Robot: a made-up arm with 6 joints. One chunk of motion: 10 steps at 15 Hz.
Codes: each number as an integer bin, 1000 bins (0 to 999) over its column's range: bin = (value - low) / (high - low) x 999, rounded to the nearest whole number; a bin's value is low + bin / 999 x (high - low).
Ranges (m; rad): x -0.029..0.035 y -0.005..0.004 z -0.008..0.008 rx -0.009..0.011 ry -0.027..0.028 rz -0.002..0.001
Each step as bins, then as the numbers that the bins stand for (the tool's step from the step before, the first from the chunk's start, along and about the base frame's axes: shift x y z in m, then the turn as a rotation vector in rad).
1 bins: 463 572 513 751 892 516
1 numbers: 0.00066 0.00015 0.00022 0.00604 0.02211 -0.00045
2 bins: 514 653 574 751 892 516
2 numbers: 0.00393 0.00088 0.00119 0.00604 0.02211 -0.00045
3 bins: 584 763 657 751 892 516
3 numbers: 0.00841 0.00187 0.00252 0.00604 0.02211 -0.00045
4 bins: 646 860 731 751 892 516
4 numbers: 0.01239 0.00275 0.00371 0.00604 0.02211 -0.00045
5 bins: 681 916 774 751 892 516
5 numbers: 0.01463 0.00325 0.00440 0.00604 0.02211 -0.00045
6 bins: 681 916 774 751 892 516
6 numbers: 0.01463 0.00325 0.00440 0.00604 0.02211 -0.00045
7 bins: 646 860 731 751 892 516
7 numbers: 0.01239 0.00275 0.00371 0.00604 0.02211 -0.00045
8 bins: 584 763 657 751 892 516
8 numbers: 0.00841 0.00187 0.00252 0.00604 0.02211 -0.00045
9 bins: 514 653 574 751 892 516
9 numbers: 0.00393 0.00088 0.00119 0.00604 0.02211 -0.00045
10 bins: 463 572 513 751 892 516
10 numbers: 0.00066 0.00015 0.00022 0.00604 0.02211 -0.00045
